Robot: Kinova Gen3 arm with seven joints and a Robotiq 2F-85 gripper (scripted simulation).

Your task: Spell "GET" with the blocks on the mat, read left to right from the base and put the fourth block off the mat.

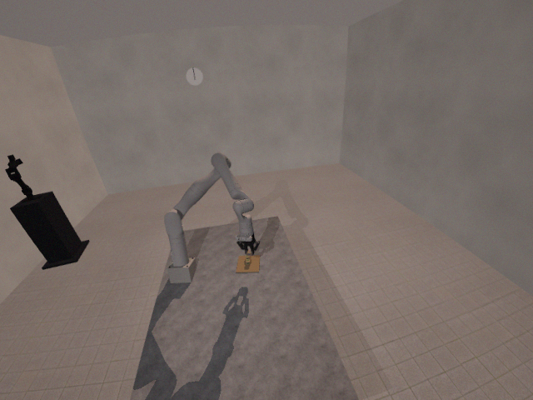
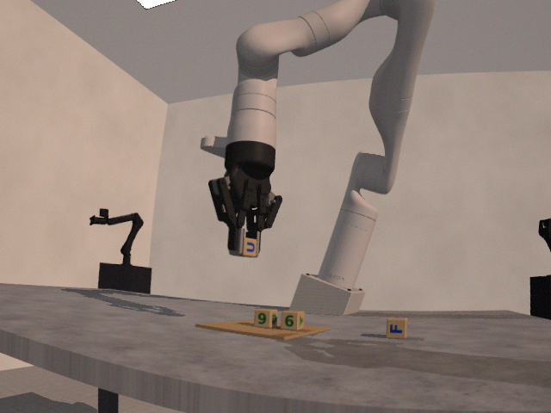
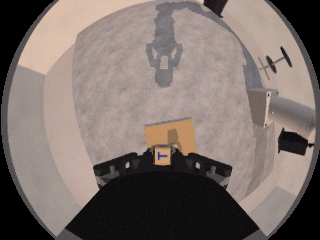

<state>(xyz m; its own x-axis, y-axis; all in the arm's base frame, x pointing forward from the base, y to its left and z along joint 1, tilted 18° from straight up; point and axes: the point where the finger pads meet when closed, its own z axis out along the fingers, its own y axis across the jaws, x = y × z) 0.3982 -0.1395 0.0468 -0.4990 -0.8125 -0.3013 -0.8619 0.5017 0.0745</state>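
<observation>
Right now the E block is 10 mm behind my hand, 30 mm to the left of it and 110 mm below it. Also, from my hand: F block 20 mm ahead, 210 mm to the left, 110 mm below; mat 10 mm behind, 30 mm to the left, 120 mm below.
</observation>
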